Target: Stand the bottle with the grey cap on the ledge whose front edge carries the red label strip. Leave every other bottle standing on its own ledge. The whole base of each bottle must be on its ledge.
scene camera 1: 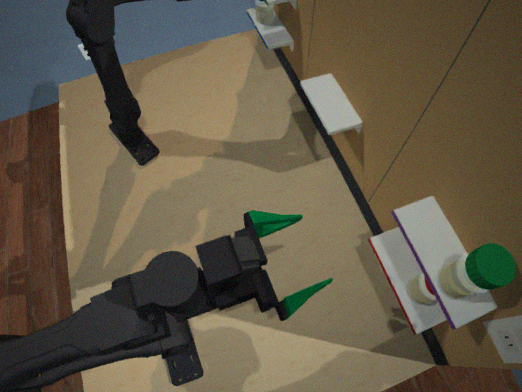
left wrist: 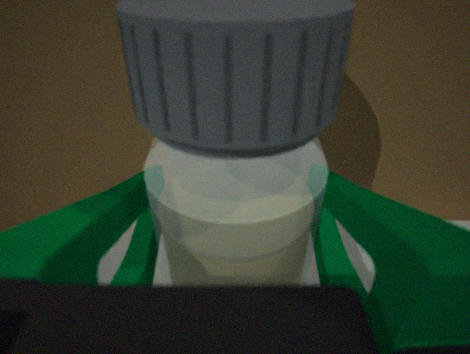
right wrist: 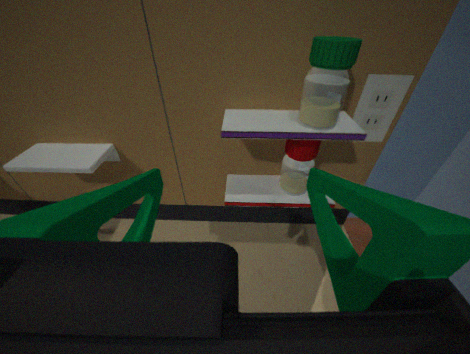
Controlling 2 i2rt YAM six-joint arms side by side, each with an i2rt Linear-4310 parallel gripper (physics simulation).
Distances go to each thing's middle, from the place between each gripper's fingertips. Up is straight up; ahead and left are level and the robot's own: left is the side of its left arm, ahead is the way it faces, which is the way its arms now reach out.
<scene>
I see my left gripper 20 mm past the grey-capped bottle (left wrist: 235,175) and 10 mm below it. Round my left hand: bare white ledge (scene camera 1: 336,113) 20 mm behind, 440 mm to the right, 120 mm below; purple-strip ledge (scene camera 1: 430,233) 20 mm behind, 840 mm to the right, 50 mm below; red-label ledge (scene camera 1: 395,254) 20 mm behind, 840 mm to the right, 190 mm below.
Now: right hand 190 mm short of the purple-strip ledge, 80 mm to the left of it and 50 mm above it. From my right hand the other things lie so: red-capped bottle (right wrist: 299,158) (200 mm ahead, 130 mm below, 110 mm to the right); green-capped bottle (right wrist: 325,86) (190 mm ahead, 110 mm to the right, 10 mm above); red-label ledge (190 mm below, 190 mm ahead, 80 mm to the right).
</scene>
